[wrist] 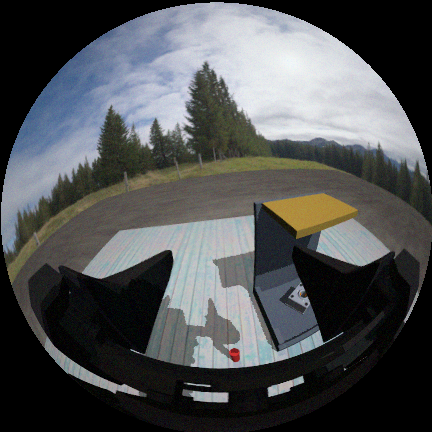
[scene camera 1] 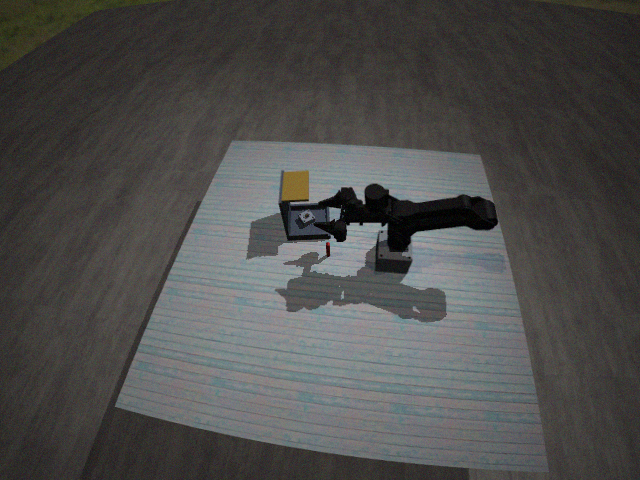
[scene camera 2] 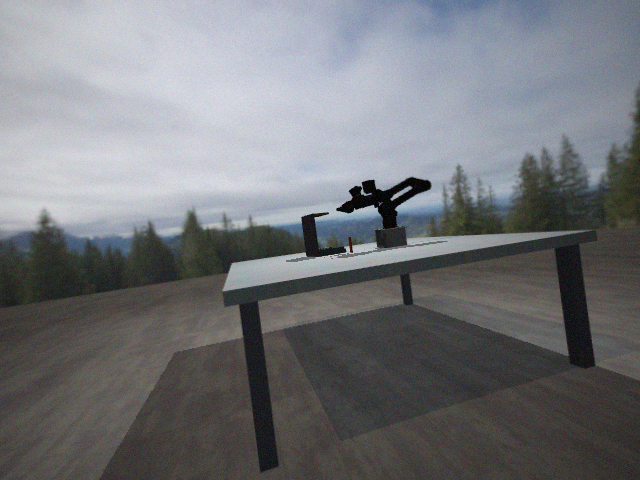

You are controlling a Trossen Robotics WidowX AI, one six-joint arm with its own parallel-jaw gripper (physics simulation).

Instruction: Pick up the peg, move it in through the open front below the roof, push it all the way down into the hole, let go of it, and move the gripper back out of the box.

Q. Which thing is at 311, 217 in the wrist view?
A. A yellow roof.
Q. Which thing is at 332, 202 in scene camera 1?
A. My gripper.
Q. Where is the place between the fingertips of my gripper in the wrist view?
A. At 234, 255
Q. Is my gripper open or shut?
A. Open.
